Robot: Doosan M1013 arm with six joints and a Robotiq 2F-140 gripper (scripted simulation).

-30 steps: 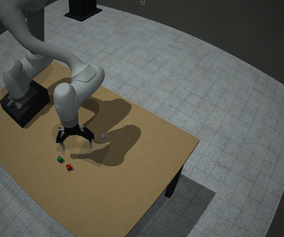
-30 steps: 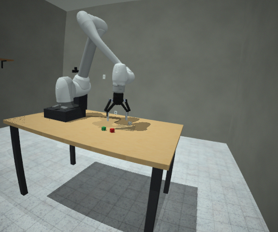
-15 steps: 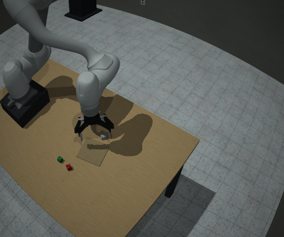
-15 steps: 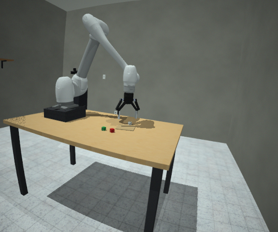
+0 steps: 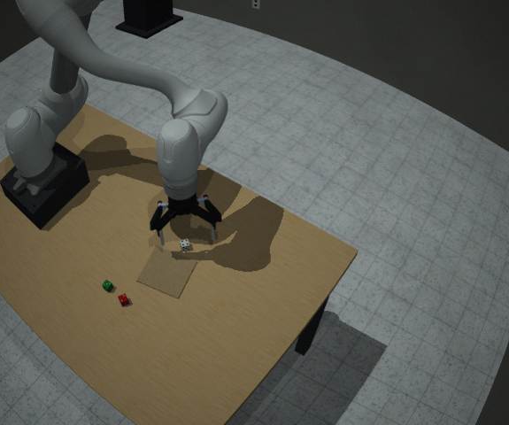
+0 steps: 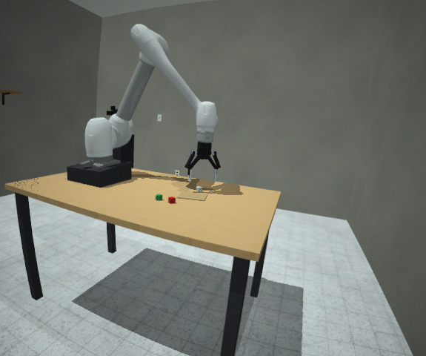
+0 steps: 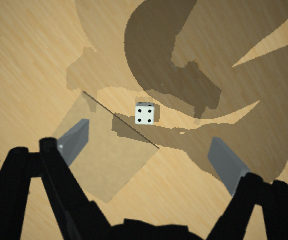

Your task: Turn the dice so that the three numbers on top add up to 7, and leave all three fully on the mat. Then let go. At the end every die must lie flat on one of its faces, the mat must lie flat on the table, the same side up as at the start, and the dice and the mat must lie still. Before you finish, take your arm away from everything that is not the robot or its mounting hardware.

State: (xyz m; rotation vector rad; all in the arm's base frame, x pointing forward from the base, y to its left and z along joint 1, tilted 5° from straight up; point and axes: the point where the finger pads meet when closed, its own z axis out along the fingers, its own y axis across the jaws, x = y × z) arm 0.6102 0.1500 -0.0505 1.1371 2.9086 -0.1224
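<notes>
My gripper is now 27 cm to the left of the red die, 6 cm above it and 3 cm past it. The rest, counted from my hand: white die: 6 cm below, 2 cm behind; then tan mat: 10 cm to the right, 7 cm below; then green die: 27 cm to the right, 10 cm behind, 6 cm below.
</notes>
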